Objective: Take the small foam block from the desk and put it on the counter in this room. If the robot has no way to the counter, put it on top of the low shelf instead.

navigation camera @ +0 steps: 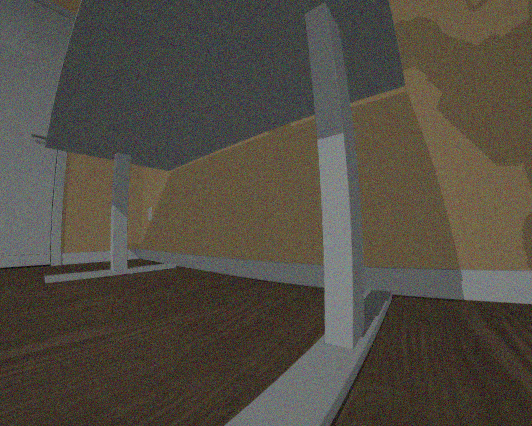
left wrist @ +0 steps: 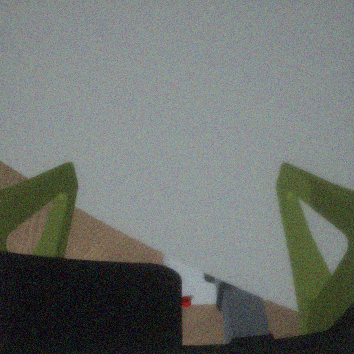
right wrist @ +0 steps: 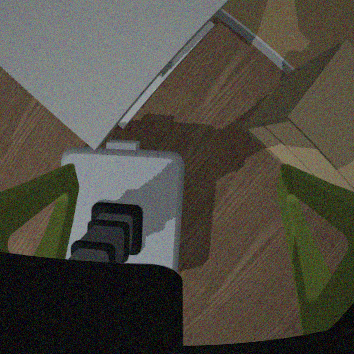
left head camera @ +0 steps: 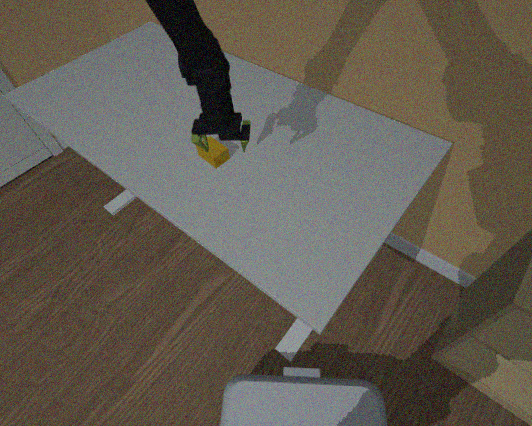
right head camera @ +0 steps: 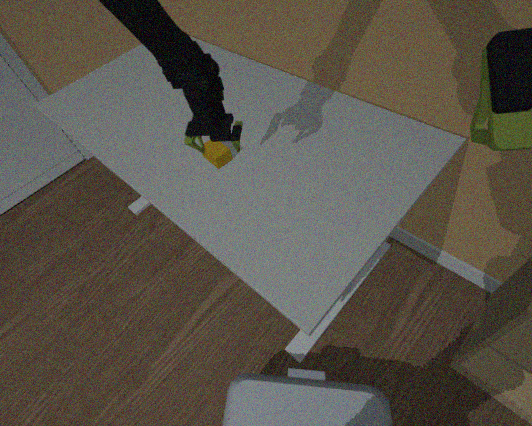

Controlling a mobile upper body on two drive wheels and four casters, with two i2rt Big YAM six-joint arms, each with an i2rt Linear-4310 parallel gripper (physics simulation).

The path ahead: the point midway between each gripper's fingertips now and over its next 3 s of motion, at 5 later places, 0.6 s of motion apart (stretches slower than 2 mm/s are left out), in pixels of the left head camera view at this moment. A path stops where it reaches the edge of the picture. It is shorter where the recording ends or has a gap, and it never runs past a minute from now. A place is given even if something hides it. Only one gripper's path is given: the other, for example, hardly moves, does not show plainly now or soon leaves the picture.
My left gripper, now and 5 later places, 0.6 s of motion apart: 226, 150; 229, 162; 229, 170; 226, 149; 227, 138; 228, 131
